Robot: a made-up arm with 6 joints. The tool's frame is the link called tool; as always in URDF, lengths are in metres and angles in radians. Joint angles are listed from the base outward. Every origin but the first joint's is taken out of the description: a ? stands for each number. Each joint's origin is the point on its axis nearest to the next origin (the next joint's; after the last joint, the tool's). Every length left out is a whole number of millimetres.
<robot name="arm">
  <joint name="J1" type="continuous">
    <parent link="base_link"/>
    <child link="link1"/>
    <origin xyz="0 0 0.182" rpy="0 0 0"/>
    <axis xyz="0 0 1"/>
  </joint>
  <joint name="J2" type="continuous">
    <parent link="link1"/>
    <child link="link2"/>
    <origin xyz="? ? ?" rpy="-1.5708 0 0"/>
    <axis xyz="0 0 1"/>
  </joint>
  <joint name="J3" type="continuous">
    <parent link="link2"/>
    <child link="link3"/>
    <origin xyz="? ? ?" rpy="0 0 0"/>
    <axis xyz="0 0 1"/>
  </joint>
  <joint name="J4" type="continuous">
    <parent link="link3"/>
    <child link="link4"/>
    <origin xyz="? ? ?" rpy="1.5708 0 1.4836"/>
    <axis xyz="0 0 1"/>
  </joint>
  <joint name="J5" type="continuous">
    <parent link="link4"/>
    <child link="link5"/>
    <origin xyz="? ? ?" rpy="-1.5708 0 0"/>
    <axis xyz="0 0 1"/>
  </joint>
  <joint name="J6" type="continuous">
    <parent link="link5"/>
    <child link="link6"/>
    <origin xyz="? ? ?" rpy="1.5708 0 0"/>
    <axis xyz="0 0 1"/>
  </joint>
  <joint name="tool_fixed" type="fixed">
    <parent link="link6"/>
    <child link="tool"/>
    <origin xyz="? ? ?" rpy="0 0 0"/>
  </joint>
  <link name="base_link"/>
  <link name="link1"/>
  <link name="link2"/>
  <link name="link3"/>
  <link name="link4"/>
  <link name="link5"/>
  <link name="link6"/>
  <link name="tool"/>
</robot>
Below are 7 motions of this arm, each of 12 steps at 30 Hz.
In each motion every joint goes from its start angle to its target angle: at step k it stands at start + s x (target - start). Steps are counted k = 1, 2, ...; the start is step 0. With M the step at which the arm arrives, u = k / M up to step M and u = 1 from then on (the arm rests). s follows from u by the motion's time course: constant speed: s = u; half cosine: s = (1 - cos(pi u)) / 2; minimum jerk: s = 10 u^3 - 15 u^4 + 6 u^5.
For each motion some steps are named. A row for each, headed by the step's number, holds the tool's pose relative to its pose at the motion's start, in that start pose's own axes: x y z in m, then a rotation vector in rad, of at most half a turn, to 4 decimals.
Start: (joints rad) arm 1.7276 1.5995 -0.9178 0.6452 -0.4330 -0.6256
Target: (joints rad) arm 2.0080 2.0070 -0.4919 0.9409 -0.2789 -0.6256
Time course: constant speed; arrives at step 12
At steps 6, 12:
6: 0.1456 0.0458 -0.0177 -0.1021 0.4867 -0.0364
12: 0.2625 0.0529 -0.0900 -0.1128 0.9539 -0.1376

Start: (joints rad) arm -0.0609 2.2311 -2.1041 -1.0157 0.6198 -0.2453
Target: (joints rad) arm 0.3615 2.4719 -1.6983 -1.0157 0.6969 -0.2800
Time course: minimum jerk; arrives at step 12
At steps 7, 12:
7: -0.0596 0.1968 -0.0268 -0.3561 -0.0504 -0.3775
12: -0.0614 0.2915 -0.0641 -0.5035 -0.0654 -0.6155

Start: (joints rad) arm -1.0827 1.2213 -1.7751 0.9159 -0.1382 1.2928
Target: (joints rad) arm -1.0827 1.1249 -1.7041 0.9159 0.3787 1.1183
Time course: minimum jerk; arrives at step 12
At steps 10, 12:
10: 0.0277 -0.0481 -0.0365 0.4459 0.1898 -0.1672
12: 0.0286 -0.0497 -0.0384 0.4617 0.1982 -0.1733

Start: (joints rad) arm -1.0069 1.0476 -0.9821 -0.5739 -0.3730 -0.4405
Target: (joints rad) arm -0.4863 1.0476 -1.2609 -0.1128 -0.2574 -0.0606
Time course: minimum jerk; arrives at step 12
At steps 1, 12:
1: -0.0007 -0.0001 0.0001 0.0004 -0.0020 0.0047
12: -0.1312 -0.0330 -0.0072 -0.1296 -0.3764 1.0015

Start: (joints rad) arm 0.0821 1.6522 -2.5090 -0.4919 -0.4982 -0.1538
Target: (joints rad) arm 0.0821 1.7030 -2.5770 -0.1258 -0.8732 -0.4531
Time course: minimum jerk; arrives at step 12
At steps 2, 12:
2: -0.0015 -0.0010 0.0000 0.0086 -0.0126 0.0006
12: -0.0330 -0.0409 -0.0136 0.3411 -0.2976 -0.0124

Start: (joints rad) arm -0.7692 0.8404 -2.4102 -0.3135 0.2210 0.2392
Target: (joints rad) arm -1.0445 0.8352 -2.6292 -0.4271 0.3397 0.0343
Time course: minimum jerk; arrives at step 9
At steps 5, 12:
5: -0.0394 0.0237 -0.0135 0.0680 -0.0778 -0.3428
12: -0.0623 0.0456 -0.0251 0.1194 -0.1292 -0.5640

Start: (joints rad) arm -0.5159 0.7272 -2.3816 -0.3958 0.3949 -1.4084
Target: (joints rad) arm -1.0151 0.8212 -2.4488 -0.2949 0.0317 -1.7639
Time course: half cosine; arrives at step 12
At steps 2, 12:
2: -0.0074 -0.0036 0.0003 0.0252 0.0005 -0.0503
12: -0.1181 -0.0228 0.0018 0.3663 0.0084 -0.7545

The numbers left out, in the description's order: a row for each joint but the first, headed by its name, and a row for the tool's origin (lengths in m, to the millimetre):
J2: 0 0 0
J3: -0.244 -0.033 0
J4: 0.212 -0.037 0
J5: 0 0 0
J6: 0 -0.14 0
tool: 0 0 0

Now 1 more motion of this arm.
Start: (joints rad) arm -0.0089 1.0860 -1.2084 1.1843 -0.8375 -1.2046
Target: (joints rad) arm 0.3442 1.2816 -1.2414 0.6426 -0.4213 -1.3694
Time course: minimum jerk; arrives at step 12
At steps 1, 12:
1: 0.0002 0.0009 0.0000 -0.0044 -0.0001 -0.0025
12: 0.0439 0.1721 -0.0742 -0.8633 -0.1323 -0.5056

